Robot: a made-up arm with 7 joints. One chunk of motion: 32 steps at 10 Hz.
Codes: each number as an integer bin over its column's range. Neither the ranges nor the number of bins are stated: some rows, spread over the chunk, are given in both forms.
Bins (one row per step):
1: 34 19 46 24 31 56
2: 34 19 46 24 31 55
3: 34 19 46 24 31 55
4: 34 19 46 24 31 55
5: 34 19 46 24 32 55
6: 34 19 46 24 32 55
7: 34 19 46 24 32 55
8: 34 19 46 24 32 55
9: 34 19 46 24 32 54
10: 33 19 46 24 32 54
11: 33 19 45 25 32 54
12: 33 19 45 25 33 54
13: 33 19 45 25 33 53
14: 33 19 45 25 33 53
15: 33 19 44 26 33 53
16: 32 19 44 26 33 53
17: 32 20 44 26 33 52
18: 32 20 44 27 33 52
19: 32 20 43 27 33 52
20: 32 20 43 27 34 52
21: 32 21 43 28 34 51
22: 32 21 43 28 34 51
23: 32 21 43 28 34 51
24: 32 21 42 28 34 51
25: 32 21 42 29 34 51
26: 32 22 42 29 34 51
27: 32 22 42 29 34 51
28: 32 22 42 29 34 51
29: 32 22 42 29 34 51
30: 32 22 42 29 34 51
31: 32 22 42 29 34 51
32: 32 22 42 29 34 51
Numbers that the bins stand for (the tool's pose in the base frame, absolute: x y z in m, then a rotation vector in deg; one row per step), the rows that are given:
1: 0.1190 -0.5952 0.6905 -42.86 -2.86 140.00
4: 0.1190 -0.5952 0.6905 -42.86 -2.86 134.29
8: 0.1190 -0.5952 0.6905 -42.86 2.86 134.29
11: 0.0714 -0.5952 0.6429 -37.14 2.86 128.57
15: 0.0714 -0.5952 0.5952 -31.43 8.57 122.86
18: 0.0238 -0.5476 0.5952 -25.71 8.57 117.14
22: 0.0238 -0.5000 0.5476 -20.00 14.29 111.43
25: 0.0238 -0.5000 0.5000 -14.29 14.29 111.43
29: 0.0238 -0.4524 0.5000 -14.29 14.29 111.43
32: 0.0238 -0.4524 0.5000 -14.29 14.29 111.43
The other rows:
2: 0.1190 -0.5952 0.6905 -42.86 -2.86 134.29
3: 0.1190 -0.5952 0.6905 -42.86 -2.86 134.29
5: 0.1190 -0.5952 0.6905 -42.86 2.86 134.29
6: 0.1190 -0.5952 0.6905 -42.86 2.86 134.29
7: 0.1190 -0.5952 0.6905 -42.86 2.86 134.29
9: 0.1190 -0.5952 0.6905 -42.86 2.86 128.57
10: 0.0714 -0.5952 0.6905 -42.86 2.86 128.57
12: 0.0714 -0.5952 0.6429 -37.14 8.57 128.57
13: 0.0714 -0.5952 0.6429 -37.14 8.57 122.86
14: 0.0714 -0.5952 0.6429 -37.14 8.57 122.86
16: 0.0238 -0.5952 0.5952 -31.43 8.57 122.86
17: 0.0238 -0.5476 0.5952 -31.43 8.57 117.14
19: 0.0238 -0.5476 0.5476 -25.71 8.57 117.14
20: 0.0238 -0.5476 0.5476 -25.71 14.29 117.14
21: 0.0238 -0.5000 0.5476 -20.00 14.29 111.43
23: 0.0238 -0.5000 0.5476 -20.00 14.29 111.43
24: 0.0238 -0.5000 0.5000 -20.00 14.29 111.43
26: 0.0238 -0.4524 0.5000 -14.29 14.29 111.43
27: 0.0238 -0.4524 0.5000 -14.29 14.29 111.43
28: 0.0238 -0.4524 0.5000 -14.29 14.29 111.43
30: 0.0238 -0.4524 0.5000 -14.29 14.29 111.43
31: 0.0238 -0.4524 0.5000 -14.29 14.29 111.43

